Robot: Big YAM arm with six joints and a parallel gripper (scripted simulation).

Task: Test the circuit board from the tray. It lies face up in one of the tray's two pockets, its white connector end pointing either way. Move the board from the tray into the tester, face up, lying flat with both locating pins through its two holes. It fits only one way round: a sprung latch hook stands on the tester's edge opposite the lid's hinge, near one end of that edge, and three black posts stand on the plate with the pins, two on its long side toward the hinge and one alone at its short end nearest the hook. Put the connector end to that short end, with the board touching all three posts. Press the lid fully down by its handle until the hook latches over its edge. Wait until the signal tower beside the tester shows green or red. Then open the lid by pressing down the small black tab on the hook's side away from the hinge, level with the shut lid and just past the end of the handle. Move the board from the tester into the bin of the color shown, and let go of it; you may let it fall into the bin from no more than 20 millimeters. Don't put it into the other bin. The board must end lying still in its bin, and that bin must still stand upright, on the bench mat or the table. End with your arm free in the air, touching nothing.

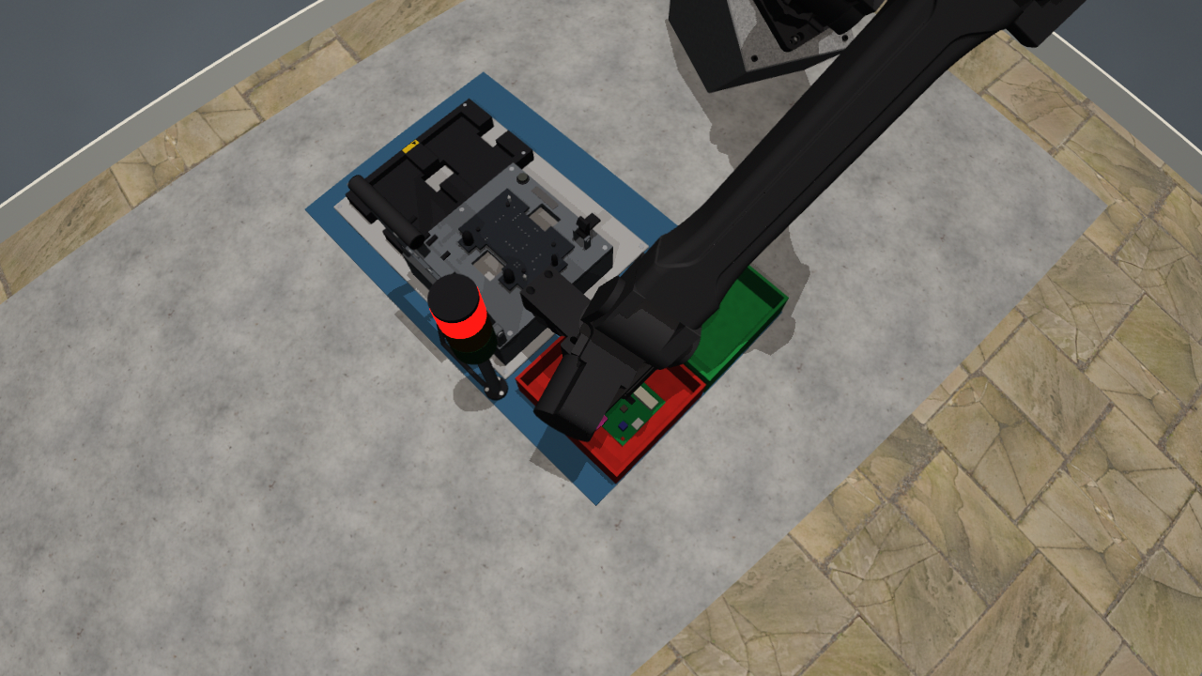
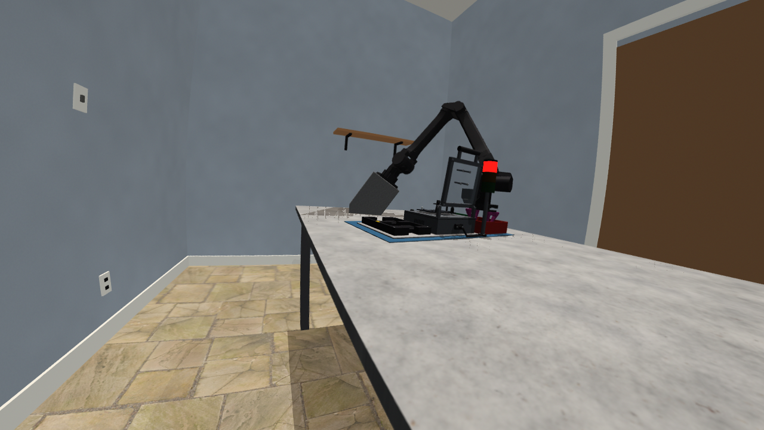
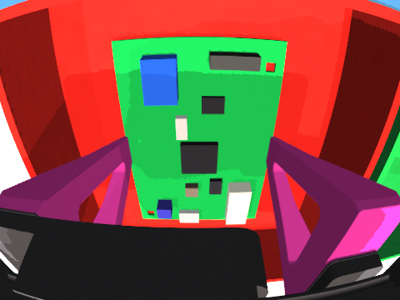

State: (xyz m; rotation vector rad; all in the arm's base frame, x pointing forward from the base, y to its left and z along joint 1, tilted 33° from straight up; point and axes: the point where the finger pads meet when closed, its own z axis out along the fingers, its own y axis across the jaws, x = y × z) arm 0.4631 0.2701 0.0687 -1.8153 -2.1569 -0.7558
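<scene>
My gripper is now right at the red bin. Also, from my hand: green bin 15 cm behind, 3 cm to the right; green circuit board right at my hand; latch hook 16 cm to the right, 7 cm behind, 7 cm above.
</scene>
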